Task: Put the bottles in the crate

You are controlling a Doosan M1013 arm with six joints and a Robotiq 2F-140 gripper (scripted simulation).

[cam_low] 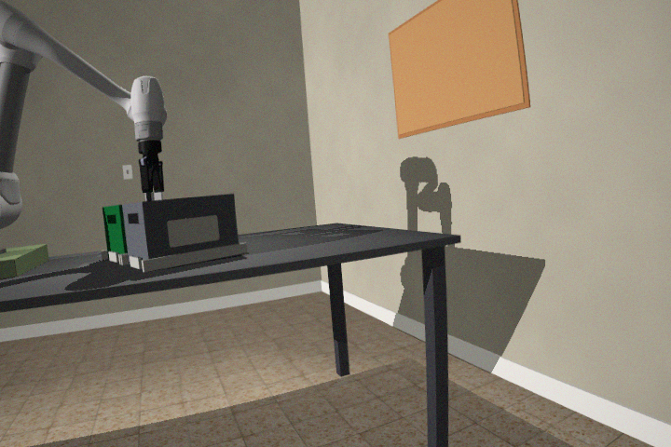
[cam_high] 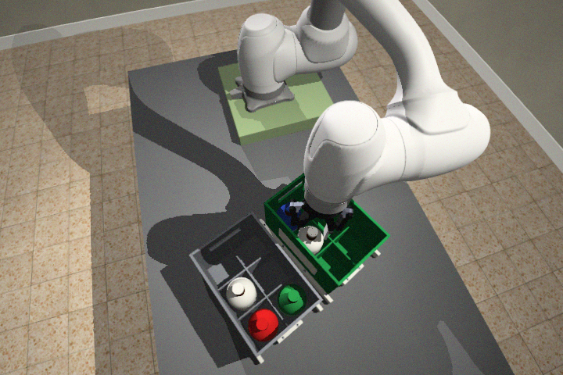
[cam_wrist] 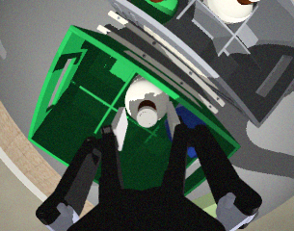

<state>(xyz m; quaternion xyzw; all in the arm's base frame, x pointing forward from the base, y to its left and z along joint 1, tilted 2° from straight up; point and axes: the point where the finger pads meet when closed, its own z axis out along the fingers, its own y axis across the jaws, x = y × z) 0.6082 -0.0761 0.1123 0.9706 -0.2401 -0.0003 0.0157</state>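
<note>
Right now the red bottle is 16 cm ahead of my hand, 19 cm to the right of it and 8 cm below it. The rest, counted from my hand: blue bottle (8 cm behind, 3 cm to the right, 8 cm below); green bottle (13 cm ahead, 11 cm to the right, 8 cm below); green crate (1 cm behind, 4 cm to the left, 9 cm below).
</note>
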